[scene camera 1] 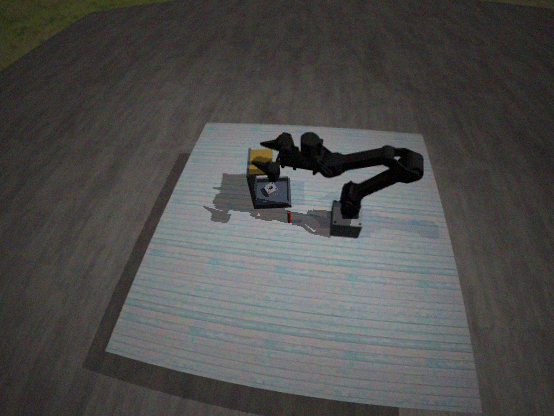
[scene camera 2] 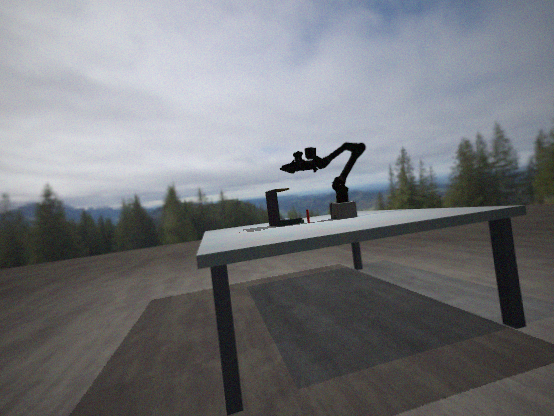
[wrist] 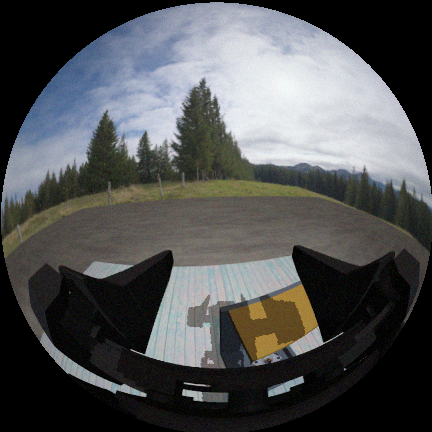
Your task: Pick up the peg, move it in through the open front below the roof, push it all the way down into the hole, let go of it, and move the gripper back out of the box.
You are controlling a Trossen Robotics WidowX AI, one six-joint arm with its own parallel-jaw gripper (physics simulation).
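Pixels of known places: gripper, between the fingertips: (scene camera 1: 256, 152) (scene camera 2: 280, 167) (wrist: 234, 255); arm's base, origin of its link: (scene camera 1: 349, 211) (scene camera 2: 343, 202).
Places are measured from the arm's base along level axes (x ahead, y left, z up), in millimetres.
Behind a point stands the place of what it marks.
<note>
The red peg (scene camera 1: 289, 217) @[x 243, y -8, z -52 mm] (scene camera 2: 308, 216) @[x 245, y -8, z -59 mm] stands upright on the table, between the box and the arm's base. The box has a dark back wall (scene camera 2: 273, 209) @[x 408, y -140, z 7 mm], a yellow roof (scene camera 1: 259, 156) @[x 362, y -191, z 125 mm] (wrist: 272, 325) @[x 346, y -141, z 126 mm] and a low dark tray-like floor (scene camera 1: 283, 199) @[x 272, y -130, z -91 mm]. A small light block (scene camera 1: 271, 188) @[x 327, y -171, z -60 mm] with the hole sits on that floor; its edge shows past the roof in the wrist view. My gripper (scene camera 1: 257, 153) @[x 351, y -82, z 249 mm] (scene camera 2: 281, 169) @[x 351, y -82, z 249 mm] (wrist: 234, 255) @[x 351, y -82, z 249 mm] is open and empty, above the roof and apart from it, with its fingers pointing roughly level. The peg does not show in the wrist view.
The arm's grey base block (scene camera 1: 346, 229) @[x 15, y 62, z -33 mm] (scene camera 2: 343, 210) @[x 45, y 58, z -49 mm] stands on the striped table (scene camera 1: 280, 310) @[x 273, y 362, z -98 mm] (scene camera 2: 360, 231) @[x 375, y 611, z -103 mm], to the right of the peg in both scene views. The box's upright back wall and roof stand up from the table under the gripper. Shadows of the arm fall around the peg and box.
</note>
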